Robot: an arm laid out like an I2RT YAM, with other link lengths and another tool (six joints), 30 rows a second.
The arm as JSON. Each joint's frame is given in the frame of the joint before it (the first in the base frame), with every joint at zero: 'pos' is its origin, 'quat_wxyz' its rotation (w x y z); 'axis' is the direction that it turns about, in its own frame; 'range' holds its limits. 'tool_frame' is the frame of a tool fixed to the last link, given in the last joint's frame.
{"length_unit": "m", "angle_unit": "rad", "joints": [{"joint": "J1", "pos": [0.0, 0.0, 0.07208], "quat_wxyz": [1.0, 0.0, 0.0, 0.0], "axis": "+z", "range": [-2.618, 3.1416]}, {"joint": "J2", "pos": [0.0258, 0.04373, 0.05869], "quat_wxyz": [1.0, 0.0, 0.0, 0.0], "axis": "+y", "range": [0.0, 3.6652]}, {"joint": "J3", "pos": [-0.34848, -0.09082, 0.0], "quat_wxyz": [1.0, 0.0, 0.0, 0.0], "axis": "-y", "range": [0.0, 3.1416]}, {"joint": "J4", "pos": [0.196, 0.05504, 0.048], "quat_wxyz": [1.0, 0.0, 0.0, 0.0], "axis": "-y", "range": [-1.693, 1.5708]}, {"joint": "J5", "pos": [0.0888, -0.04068, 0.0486], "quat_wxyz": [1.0, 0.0, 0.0, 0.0], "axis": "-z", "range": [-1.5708, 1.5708]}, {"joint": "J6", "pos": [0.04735, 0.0, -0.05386], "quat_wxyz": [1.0, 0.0, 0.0, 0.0], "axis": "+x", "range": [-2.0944, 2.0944]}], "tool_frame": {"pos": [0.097, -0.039, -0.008], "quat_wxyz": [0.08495, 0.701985, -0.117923, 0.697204]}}
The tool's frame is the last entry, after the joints.
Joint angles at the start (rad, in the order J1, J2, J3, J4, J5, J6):
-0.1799 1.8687 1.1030 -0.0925 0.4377 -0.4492
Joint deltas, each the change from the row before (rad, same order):
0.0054 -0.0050 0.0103 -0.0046 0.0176 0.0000
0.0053 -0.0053 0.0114 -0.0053 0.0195 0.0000
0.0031 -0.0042 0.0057 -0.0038 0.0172 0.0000
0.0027 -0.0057 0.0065 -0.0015 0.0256 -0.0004
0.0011 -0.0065 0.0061 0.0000 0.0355 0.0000
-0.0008 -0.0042 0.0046 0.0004 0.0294 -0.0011
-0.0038 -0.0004 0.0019 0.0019 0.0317 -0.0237
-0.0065 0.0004 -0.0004 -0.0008 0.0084 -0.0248
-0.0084 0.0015 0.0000 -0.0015 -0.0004 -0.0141
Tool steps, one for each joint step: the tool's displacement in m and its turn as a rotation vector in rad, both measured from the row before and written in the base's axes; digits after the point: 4 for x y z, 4 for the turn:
0.0011 0.0002 0.0059 -0.0149 -0.0082 -0.0062
0.0009 0.0000 0.0065 -0.0163 -0.0087 -0.0077
-0.0004 -0.0005 0.0043 -0.0136 -0.0039 -0.0085
-0.0009 -0.0014 0.0062 -0.0205 -0.0072 -0.0144
-0.0023 -0.0029 0.0074 -0.0275 -0.0083 -0.0233
-0.0022 -0.0030 0.0056 -0.0229 -0.0050 -0.0206
-0.0024 -0.0042 0.0041 -0.0343 0.0150 -0.0120
-0.0015 -0.0032 0.0008 -0.0172 0.0192 0.0020
-0.0014 -0.0033 -0.0005 -0.0056 0.0124 0.0001

